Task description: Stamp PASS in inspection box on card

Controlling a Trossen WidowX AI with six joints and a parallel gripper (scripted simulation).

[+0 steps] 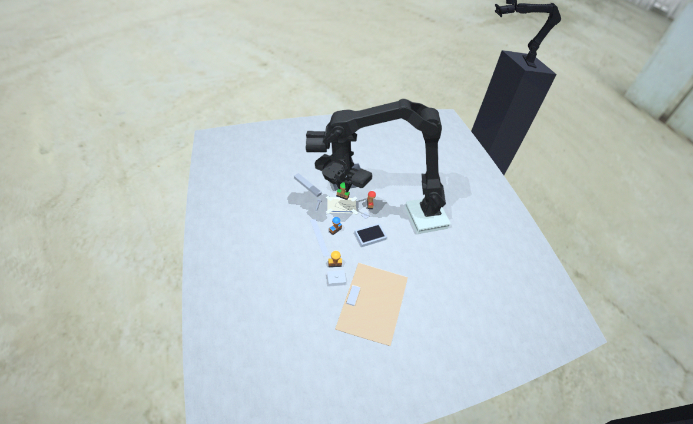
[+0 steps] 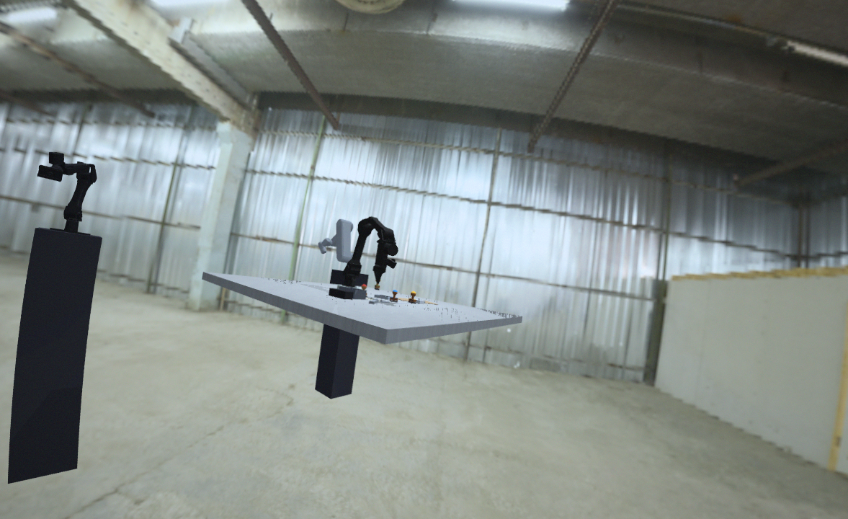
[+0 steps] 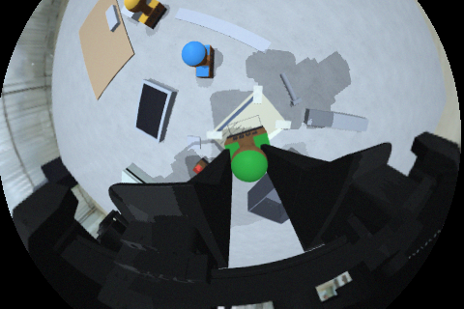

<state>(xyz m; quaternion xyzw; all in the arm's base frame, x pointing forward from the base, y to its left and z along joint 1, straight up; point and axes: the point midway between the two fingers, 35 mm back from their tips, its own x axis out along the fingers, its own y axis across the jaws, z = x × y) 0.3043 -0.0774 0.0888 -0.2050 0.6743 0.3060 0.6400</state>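
The paper card is 90 mm below my gripper tip and 10 mm to the right of it. The rest, counted from my gripper tip: blue-knobbed stamp: 100 mm to the left, 70 mm below, 40 mm ahead; then red-knobbed stamp: 100 mm behind, 70 mm below; then green-knobbed stamp: 10 mm below.
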